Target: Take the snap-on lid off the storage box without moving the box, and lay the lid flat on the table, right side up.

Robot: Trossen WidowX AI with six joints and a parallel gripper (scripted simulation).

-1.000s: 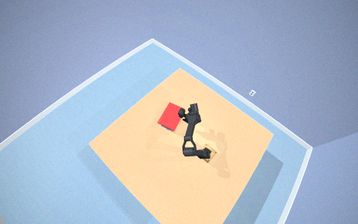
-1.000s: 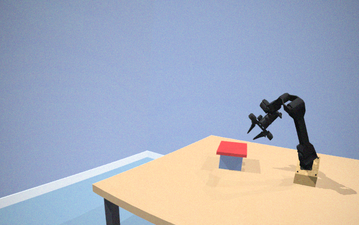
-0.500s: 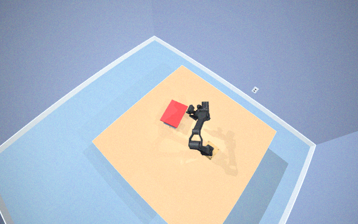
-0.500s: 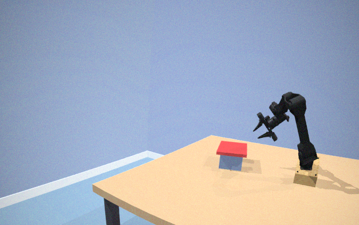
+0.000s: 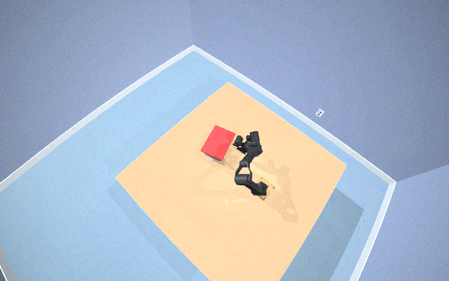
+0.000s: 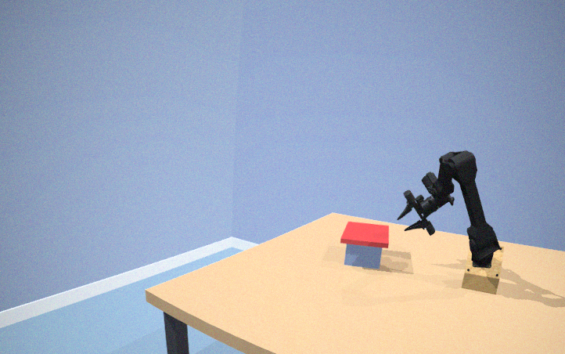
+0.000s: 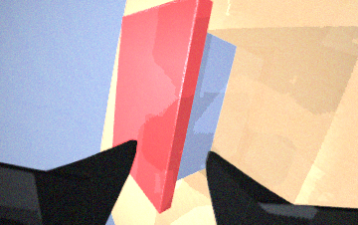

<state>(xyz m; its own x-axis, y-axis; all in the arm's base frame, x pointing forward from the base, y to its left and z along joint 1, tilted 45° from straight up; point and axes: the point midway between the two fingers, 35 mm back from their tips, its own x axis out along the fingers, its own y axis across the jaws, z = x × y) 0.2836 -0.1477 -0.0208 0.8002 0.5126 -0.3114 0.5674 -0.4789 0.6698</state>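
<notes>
The red lid lies 12 cm ahead of my gripper tip, 3 cm to the left of it and 4 cm below it. Also, from my gripper tip: blue storage box: 12 cm ahead, 3 cm to the left, 9 cm below.
</notes>
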